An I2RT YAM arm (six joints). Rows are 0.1 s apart.
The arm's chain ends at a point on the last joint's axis. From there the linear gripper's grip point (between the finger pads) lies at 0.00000 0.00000 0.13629 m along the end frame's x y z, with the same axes.
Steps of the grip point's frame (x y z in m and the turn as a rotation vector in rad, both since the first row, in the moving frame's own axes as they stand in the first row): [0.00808 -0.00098 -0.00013 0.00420 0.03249 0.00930]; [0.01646 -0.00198 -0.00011 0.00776 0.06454 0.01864]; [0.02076 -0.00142 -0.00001 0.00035 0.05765 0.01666]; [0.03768 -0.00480 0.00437 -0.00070 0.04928 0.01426]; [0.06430 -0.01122 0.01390 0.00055 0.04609 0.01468]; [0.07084 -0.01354 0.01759 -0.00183 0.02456 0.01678]
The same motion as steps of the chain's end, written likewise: [0.00365 -0.00043 -0.00006 0.00420 0.03249 0.00930]; [0.00766 -0.00101 0.00018 0.00776 0.06454 0.01864]; [0.01291 -0.00144 0.00022 0.00035 0.05765 0.01666]; [0.03097 -0.00494 0.00454 -0.00070 0.04928 0.01426]; [0.05802 -0.01119 0.01404 0.00055 0.04609 0.01468]; [0.06750 -0.01382 0.01763 -0.00183 0.02456 0.01678]
